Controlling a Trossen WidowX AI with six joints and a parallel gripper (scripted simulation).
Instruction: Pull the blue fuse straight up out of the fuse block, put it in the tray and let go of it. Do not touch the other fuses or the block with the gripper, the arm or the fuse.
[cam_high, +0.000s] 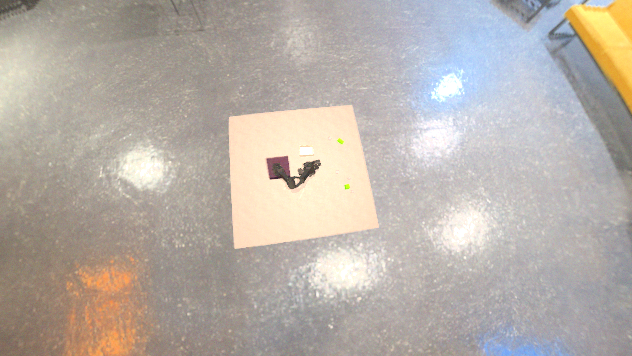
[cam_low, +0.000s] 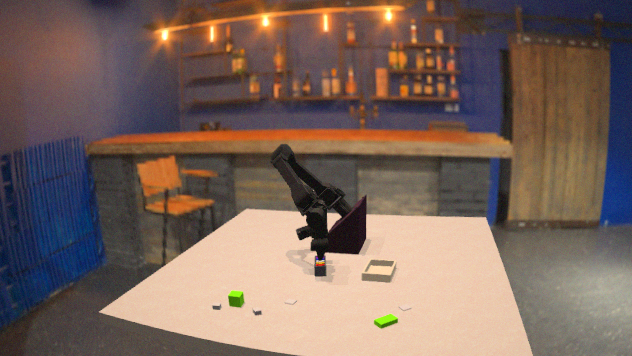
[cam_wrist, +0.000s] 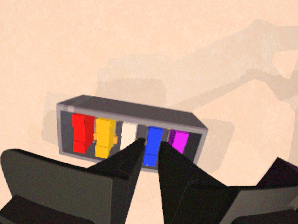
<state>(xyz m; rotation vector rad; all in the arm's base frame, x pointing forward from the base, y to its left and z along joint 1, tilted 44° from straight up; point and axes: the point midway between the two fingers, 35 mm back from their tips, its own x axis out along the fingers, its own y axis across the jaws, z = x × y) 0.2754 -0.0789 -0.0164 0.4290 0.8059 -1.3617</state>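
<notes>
Now: gripper tip 10 mm above the blue fuse. Also, from my gripper tip: beige tray 220 mm to the left, 30 mm below, 10 mm ahead.
</notes>
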